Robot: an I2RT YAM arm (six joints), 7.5 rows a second.
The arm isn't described. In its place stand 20 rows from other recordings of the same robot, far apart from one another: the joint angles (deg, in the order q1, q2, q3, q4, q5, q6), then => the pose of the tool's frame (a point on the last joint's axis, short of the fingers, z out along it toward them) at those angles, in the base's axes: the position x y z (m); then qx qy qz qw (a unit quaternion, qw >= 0).
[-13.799, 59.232, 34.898, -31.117, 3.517, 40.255] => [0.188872, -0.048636, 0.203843, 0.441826, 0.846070, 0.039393, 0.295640]
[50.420, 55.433, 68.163, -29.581, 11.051, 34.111] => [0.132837, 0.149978, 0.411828, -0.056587, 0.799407, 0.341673, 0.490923]
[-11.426, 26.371, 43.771, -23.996, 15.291, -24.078] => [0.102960, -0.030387, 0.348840, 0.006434, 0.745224, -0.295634, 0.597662]
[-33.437, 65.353, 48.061, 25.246, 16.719, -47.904] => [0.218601, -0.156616, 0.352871, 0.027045, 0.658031, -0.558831, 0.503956]
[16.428, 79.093, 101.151, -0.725, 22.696, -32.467] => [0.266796, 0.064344, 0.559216, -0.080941, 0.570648, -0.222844, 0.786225]
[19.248, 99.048, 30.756, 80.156, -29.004, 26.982] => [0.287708, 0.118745, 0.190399, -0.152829, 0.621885, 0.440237, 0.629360]
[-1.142, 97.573, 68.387, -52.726, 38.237, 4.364] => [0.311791, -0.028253, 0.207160, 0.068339, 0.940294, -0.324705, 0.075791]
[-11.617, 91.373, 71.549, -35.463, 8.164, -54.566] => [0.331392, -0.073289, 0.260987, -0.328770, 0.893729, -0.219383, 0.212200]
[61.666, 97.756, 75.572, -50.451, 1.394, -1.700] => [0.161111, 0.296968, 0.233543, -0.517599, 0.842117, 0.065019, 0.136756]
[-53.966, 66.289, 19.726, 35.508, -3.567, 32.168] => [0.139066, -0.187405, 0.197565, 0.512405, 0.577175, -0.096549, 0.628481]
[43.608, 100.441, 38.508, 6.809, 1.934, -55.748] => [0.217123, 0.205162, 0.095275, -0.724004, 0.621112, -0.047695, 0.296248]
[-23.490, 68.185, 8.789, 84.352, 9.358, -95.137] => [0.178553, -0.083912, 0.224312, -0.257848, 0.474722, -0.745081, 0.391163]
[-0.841, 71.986, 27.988, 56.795, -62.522, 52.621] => [0.244896, 0.027993, 0.257566, -0.122322, 0.658739, 0.582966, 0.459621]
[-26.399, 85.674, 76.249, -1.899, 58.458, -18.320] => [0.293225, -0.179424, 0.377632, 0.356308, 0.651463, -0.559708, 0.367923]
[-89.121, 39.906, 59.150, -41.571, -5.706, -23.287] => [0.005537, -0.130170, 0.378693, 0.427559, 0.711476, -0.439164, 0.343700]
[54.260, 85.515, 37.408, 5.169, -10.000, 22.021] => [0.162888, 0.236933, 0.160090, -0.287014, 0.867786, 0.308480, 0.263460]
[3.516, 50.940, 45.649, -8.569, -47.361, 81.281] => [0.196410, 0.038306, 0.332142, 0.259785, 0.716690, 0.614269, 0.203816]
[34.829, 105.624, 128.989, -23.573, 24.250, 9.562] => [0.335604, 0.215691, 0.519603, -0.006813, 0.708243, 0.122921, 0.695151]
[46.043, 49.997, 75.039, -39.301, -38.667, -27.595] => [0.084999, 0.120197, 0.448719, -0.609097, 0.474508, 0.350817, 0.529878]
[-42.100, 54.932, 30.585, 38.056, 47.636, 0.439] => [0.139264, -0.161286, 0.306460, 0.500936, 0.411359, -0.488973, 0.583740]
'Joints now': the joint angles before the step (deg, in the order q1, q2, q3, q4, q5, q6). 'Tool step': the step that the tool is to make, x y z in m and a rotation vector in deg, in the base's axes. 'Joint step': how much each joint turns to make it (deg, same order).
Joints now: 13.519 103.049 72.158 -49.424 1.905 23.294
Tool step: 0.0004 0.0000 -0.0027 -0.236 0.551 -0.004
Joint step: -0.005 0.476 -0.004 -0.111 0.099 -0.018
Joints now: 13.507 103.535 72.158 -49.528 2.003 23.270
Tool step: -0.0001 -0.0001 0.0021 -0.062 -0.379 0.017
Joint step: 0.003 -0.294 0.105 -0.043 0.145 -0.038
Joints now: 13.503 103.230 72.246 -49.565 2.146 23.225
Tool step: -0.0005 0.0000 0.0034 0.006 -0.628 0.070
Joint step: 0.034 -0.545 0.081 -0.011 0.133 -0.060
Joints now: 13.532 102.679 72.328 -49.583 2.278 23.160
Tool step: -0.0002 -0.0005 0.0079 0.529 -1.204 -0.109
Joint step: -0.098 -1.014 0.511 -0.233 -0.228 0.054
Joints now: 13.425 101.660 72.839 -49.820 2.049 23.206
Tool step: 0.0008 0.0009 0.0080 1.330 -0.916 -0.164
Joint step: 0.009 -0.665 0.962 -0.438 -1.022 0.394
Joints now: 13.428 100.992 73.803 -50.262 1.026 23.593
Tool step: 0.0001 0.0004 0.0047 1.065 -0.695 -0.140
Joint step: -0.025 -0.533 0.365 0.022 -0.826 0.309
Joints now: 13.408 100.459 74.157 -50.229 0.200 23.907
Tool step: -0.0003 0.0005 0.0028 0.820 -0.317 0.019
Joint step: 0.020 -0.353 0.178 -0.031 -0.703 0.173
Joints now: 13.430 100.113 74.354 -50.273 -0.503 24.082
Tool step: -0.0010 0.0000 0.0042 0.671 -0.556 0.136
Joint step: -0.018 -0.650 0.128 -0.082 -0.545 -0.020
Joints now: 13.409 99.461 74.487 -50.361 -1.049 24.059
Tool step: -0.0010 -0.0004 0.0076 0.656 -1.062 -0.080
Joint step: -0.066 -0.972 0.484 -0.268 -0.375 0.117
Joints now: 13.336 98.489 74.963 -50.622 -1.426 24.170
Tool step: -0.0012 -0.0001 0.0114 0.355 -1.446 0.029
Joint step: 0.029 -1.186 1.074 -0.771 -0.011 0.004
